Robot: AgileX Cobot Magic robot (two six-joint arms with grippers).
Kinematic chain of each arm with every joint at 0, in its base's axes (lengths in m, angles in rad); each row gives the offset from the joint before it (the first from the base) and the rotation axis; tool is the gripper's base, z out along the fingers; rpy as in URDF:
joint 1: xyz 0 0 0.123 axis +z
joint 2: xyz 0 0 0 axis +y
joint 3: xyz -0.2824 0 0.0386 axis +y
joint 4: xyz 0.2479 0 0.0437 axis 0.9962 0 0.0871
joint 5: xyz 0 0 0 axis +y
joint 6: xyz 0.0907 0 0.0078 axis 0.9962 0 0.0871
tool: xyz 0 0 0 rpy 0 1.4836 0
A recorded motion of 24 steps. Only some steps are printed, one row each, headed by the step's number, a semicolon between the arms.
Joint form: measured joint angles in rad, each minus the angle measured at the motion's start. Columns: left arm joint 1, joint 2, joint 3, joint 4, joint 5, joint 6; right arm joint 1, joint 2, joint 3, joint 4, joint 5, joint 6.
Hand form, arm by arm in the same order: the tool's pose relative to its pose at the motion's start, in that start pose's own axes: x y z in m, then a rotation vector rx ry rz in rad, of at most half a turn. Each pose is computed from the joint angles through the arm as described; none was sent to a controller.
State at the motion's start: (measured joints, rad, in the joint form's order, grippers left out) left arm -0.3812 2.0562 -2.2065 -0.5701 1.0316 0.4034; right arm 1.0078 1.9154 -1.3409 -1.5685 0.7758 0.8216
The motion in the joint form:
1: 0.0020 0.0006 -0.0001 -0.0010 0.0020 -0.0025; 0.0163 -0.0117 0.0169 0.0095 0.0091 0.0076
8: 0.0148 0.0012 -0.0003 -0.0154 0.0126 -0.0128; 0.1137 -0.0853 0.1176 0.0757 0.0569 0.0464
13: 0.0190 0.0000 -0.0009 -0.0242 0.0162 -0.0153; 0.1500 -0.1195 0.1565 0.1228 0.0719 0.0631
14: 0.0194 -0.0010 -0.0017 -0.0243 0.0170 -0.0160; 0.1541 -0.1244 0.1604 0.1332 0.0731 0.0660
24: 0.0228 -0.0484 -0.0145 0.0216 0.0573 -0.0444; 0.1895 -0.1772 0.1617 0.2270 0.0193 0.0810
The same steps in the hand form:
1: 0.0003 0.0008 -0.0001 0.0001 0.0015 -0.0044; -0.0003 0.0030 -0.0064 -0.0073 0.0002 0.0052
8: 0.0009 0.0050 -0.0023 0.0057 0.0036 -0.0297; 0.0013 0.0192 -0.0453 -0.0575 0.0025 0.0347
13: 0.0006 0.0057 -0.0038 0.0108 0.0012 -0.0382; 0.0044 0.0240 -0.0608 -0.0870 0.0134 0.0646
14: 0.0003 0.0055 -0.0045 0.0107 0.0003 -0.0383; 0.0048 0.0243 -0.0628 -0.0927 0.0166 0.0733
24: -0.0063 -0.0028 -0.0286 -0.0186 -0.0008 -0.0180; -0.0032 0.0214 -0.0832 -0.1796 -0.0206 0.1762

